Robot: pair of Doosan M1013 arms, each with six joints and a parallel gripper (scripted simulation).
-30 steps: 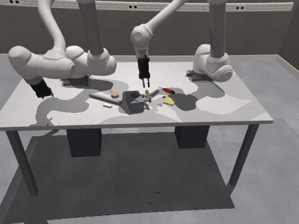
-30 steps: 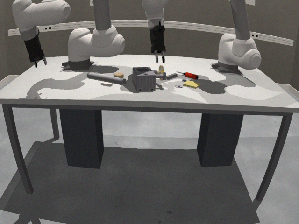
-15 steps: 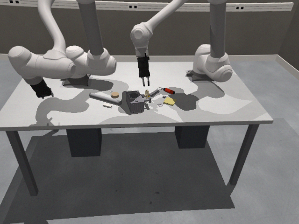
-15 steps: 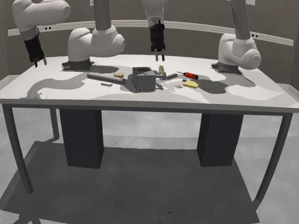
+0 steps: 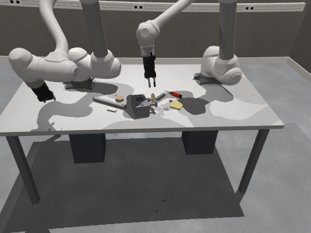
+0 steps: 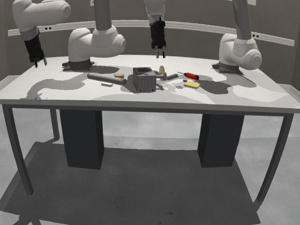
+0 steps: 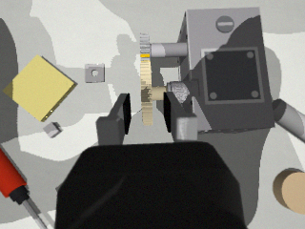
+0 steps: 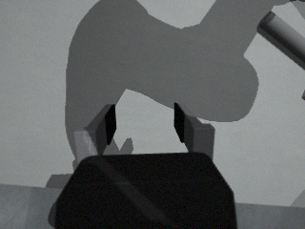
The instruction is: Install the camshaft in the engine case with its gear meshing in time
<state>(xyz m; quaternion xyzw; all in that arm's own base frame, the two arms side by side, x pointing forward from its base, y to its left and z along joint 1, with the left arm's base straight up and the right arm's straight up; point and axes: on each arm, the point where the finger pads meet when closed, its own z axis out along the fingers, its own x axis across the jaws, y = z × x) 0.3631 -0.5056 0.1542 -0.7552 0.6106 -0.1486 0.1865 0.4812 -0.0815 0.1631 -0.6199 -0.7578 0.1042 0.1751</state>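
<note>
Now: left hand 90 mm short of the small crank gear, 90 mm above it and 20 mm to the right of it. Round my left hand: small grey cube (150 mm below, 140 mm to the left, 20 mm behind); then grey bar (150 mm below, 80 mm to the left, 80 mm behind); then small holed plate (150 mm below, 100 mm to the left, 80 mm ahead).
</note>
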